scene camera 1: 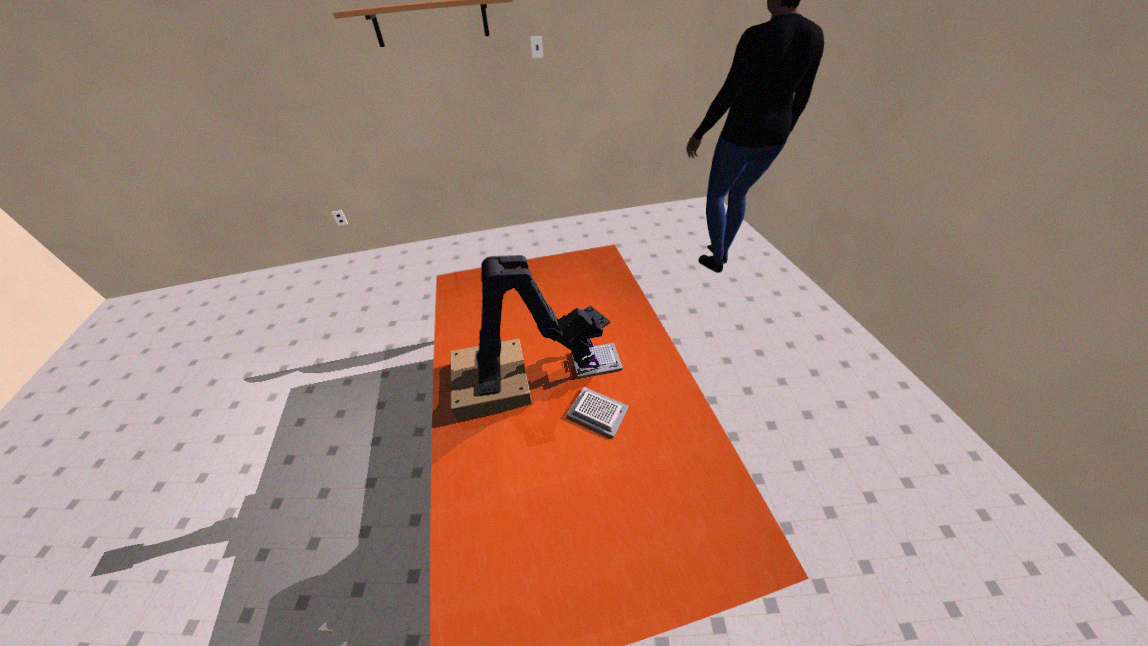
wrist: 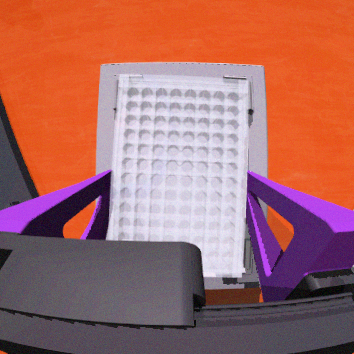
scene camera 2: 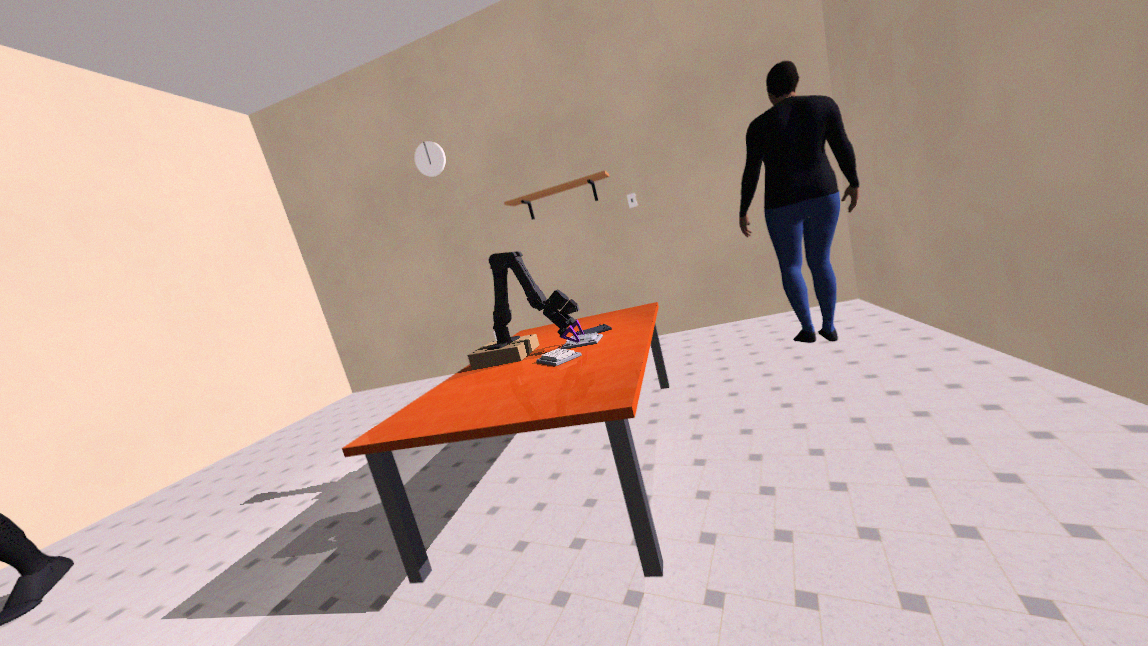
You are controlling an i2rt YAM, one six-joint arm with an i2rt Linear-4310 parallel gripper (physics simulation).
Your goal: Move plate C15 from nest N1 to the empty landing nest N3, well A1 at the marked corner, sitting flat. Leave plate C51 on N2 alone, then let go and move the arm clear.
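Observation:
A pale, clear 96-well plate (scene camera 1: 606, 354) (scene camera 2: 591, 338) (wrist: 175, 150), apparently C15, is between the purple fingers of my gripper (scene camera 1: 589, 362) (scene camera 2: 571, 332) (wrist: 178, 177), which is shut on its long sides. It is over a light grey nest (scene camera 1: 600, 372) (wrist: 257, 150) and looks slightly turned against the nest's edges in the wrist view. Whether it is seated is unclear. The marked corner and well A1 cannot be made out. A second white plate (scene camera 1: 598, 407) (scene camera 2: 559, 353), apparently C51, sits on another grey nest (scene camera 1: 613, 430) (scene camera 2: 561, 362) nearer the front. No labels are readable.
The arm's tan base block (scene camera 1: 513, 396) (scene camera 2: 485, 358) stands left of the nests on the orange table (scene camera 1: 578, 522) (scene camera 2: 513, 405). A flat dark item (scene camera 2: 598, 328) lies behind the held plate. A dark edge (wrist: 12, 160) shows at the wrist view's left. A person (scene camera 1: 762, 88) (scene camera 2: 802, 160) stands beyond the table.

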